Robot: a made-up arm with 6 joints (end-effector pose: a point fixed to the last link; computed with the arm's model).
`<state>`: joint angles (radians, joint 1 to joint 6).
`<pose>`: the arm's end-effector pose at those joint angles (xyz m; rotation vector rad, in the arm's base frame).
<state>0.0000 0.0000 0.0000 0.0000 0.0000 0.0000</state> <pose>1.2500 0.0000 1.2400 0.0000 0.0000 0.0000</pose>
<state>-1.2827 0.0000 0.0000 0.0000 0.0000 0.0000</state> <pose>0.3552 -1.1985 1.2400 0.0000 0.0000 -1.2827</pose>
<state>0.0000 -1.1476 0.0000 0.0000 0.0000 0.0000</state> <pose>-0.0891 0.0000 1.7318 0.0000 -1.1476 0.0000</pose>
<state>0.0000 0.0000 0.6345 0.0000 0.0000 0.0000</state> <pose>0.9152 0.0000 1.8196 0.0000 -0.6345 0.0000</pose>
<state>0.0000 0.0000 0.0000 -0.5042 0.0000 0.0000</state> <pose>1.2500 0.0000 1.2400 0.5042 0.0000 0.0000</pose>
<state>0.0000 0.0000 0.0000 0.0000 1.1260 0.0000</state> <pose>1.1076 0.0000 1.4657 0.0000 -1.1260 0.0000</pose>
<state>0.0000 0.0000 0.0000 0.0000 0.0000 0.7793</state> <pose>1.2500 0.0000 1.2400 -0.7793 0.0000 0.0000</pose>
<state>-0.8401 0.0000 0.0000 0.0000 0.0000 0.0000</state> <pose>0.8342 -0.9309 1.2400 0.0000 0.0000 -0.8401</pose>
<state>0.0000 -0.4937 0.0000 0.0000 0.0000 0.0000</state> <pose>0.7502 0.0000 1.6432 0.0000 -0.4937 0.0000</pose>
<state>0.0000 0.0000 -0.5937 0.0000 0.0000 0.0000</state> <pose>1.1934 0.0000 0.6150 0.0000 0.5937 0.0000</pose>
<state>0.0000 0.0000 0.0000 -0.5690 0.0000 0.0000</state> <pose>1.2500 0.0000 1.2400 0.5690 0.0000 0.0000</pose>
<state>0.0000 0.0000 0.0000 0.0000 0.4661 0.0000</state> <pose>1.2233 0.0000 1.3524 0.0000 -0.4661 0.0000</pose>
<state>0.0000 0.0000 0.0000 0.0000 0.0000 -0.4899</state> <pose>1.2500 0.0000 1.2400 0.4899 0.0000 0.0000</pose>
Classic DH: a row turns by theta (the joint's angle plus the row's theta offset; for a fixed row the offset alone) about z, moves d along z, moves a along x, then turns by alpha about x. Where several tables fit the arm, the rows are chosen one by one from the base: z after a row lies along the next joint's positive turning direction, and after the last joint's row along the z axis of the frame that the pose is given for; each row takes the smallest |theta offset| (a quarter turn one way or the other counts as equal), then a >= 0, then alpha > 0; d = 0 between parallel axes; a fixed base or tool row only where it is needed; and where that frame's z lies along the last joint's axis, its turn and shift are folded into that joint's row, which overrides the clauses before.
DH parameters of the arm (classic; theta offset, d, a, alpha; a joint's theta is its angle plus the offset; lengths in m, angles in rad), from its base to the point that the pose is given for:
joint 1: 0 0.45 0.2 -1.5708
joint 2: -1.5708 0 0.57 3.1416
joint 3: 0 0 0.22 -1.5708
joint 4: 0 -0.8 0 1.5708
joint 5: 0 0 0 -1.5708
joint 6: 1.5708 -0.25 0 1.5708
tool (fixed): -1.5708 0 0 0

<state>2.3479 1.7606 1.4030 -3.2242 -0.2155 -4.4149</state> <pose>-1.2826 1.3103 0.2330 0.5058 1.5431 1.8082</pose>
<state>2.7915 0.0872 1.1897 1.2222 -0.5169 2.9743</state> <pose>-0.4770 0.2978 2.0059 -1.4747 -2.0403 -1.0318</pose>
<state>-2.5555 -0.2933 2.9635 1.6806 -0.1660 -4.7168</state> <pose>0.7926 0.5755 0.6523 -0.1303 0.0935 0.7566</pose>
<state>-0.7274 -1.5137 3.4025 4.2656 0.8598 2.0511</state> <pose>-0.1426 -0.1018 -0.4327 0.0606 1.8783 -1.1625</pose>
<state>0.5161 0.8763 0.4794 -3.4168 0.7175 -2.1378</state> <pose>1.3464 0.8153 0.4897 -0.8684 0.8019 1.0375</pose>
